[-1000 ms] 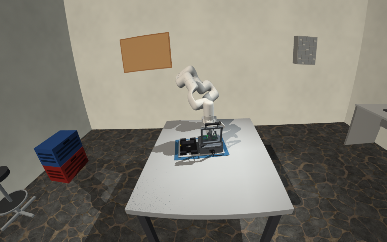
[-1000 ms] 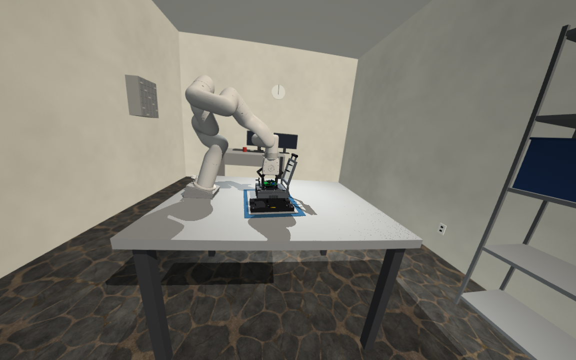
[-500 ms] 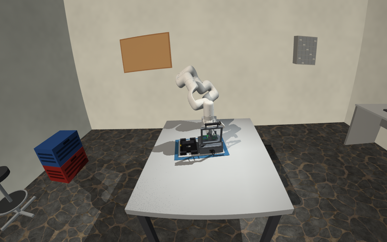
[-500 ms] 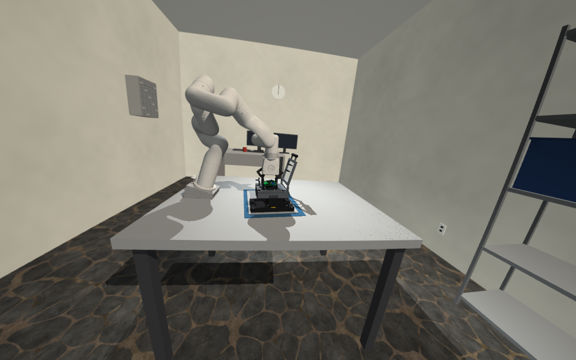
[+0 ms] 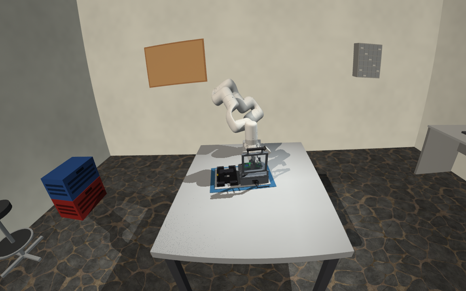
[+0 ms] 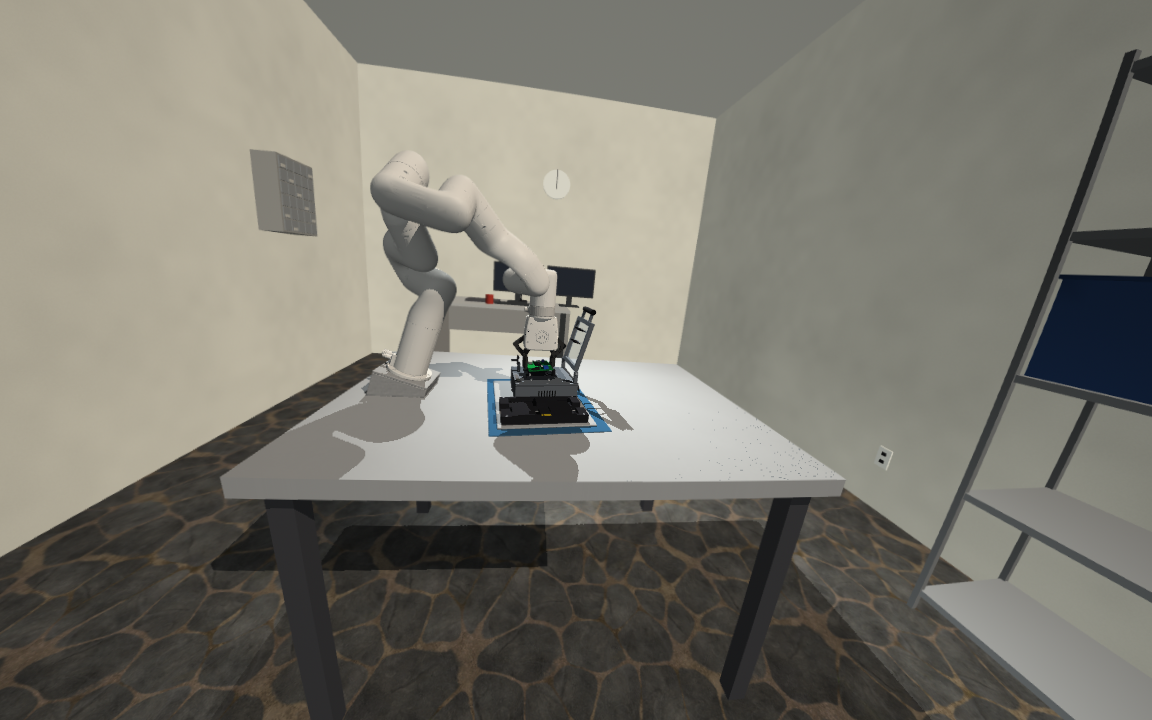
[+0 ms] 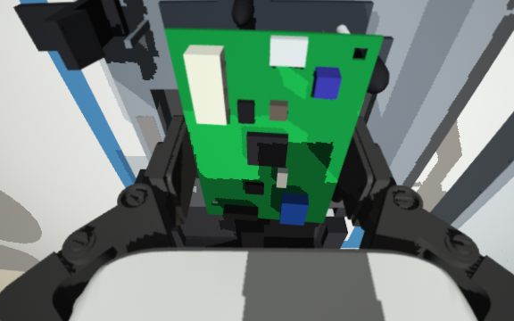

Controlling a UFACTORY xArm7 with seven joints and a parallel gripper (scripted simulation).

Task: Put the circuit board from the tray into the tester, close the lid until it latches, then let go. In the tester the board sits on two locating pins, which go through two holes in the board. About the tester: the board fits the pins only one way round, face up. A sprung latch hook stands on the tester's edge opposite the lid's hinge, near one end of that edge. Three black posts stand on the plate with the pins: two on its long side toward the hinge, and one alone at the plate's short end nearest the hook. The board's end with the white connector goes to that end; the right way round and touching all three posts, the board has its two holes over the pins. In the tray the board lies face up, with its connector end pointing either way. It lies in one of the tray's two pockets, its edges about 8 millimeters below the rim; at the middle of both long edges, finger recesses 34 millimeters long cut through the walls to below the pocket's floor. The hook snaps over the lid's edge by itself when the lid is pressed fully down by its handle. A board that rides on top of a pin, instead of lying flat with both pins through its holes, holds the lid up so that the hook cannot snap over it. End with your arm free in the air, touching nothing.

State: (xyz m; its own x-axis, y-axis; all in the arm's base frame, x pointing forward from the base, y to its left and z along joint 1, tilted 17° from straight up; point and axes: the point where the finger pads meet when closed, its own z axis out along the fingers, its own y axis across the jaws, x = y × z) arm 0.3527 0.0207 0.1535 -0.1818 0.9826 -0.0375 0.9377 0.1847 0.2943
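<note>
Right now my hand is 20 mm above the tester plate and 10 mm to the right of it. Round my hand: green circuit board (right at my hand); then lid (120 mm ahead, 90 mm above, 20 mm to the left); then black latch hook (70 mm behind, 40 mm to the left).
</note>
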